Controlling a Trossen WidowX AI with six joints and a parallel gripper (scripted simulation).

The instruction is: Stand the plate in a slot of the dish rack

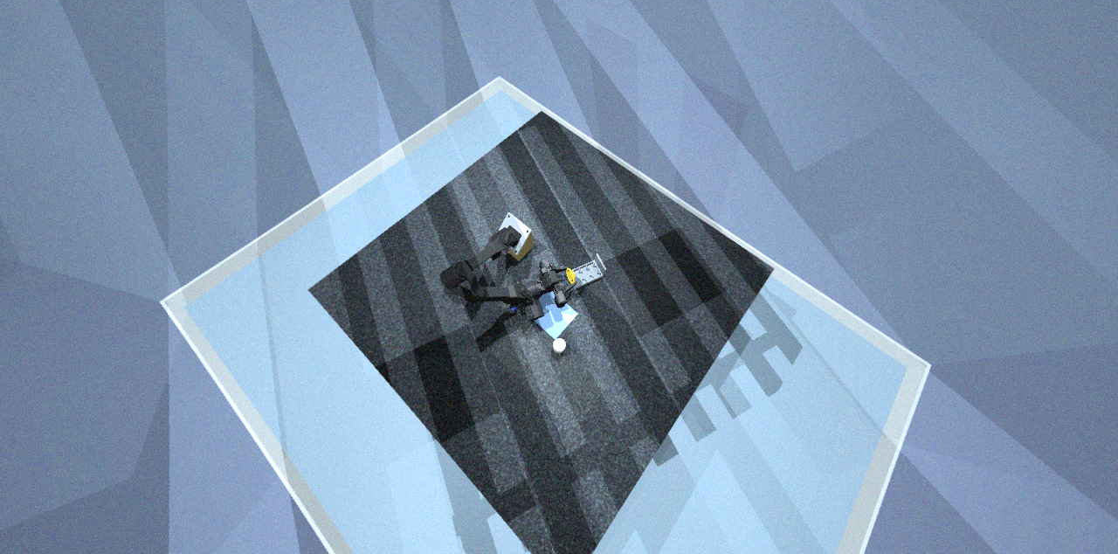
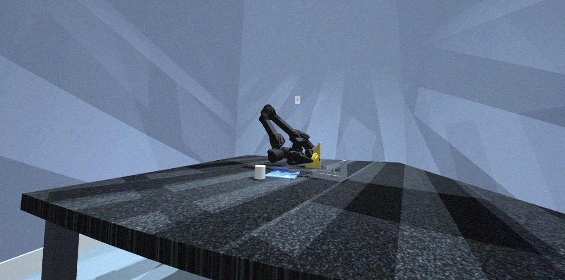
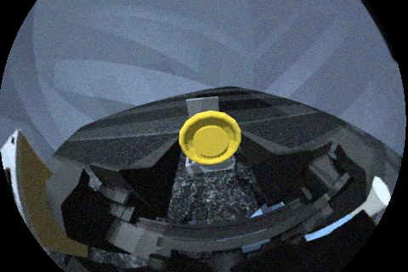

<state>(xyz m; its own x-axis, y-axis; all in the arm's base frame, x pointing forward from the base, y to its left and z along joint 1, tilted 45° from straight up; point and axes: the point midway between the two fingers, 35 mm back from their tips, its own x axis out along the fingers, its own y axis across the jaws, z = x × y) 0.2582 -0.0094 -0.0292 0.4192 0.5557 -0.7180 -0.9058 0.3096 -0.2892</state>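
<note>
The grey dish rack is 2 cm ahead of my gripper tip, 6 cm to the left of it and 5 cm below it. The rest, counted from my gripper tip: light blue mat: 3 cm ahead, 15 cm to the right, 7 cm below; yellow plate: 1 cm to the right; white cup: 13 cm ahead, 22 cm to the right, 5 cm below.
</note>
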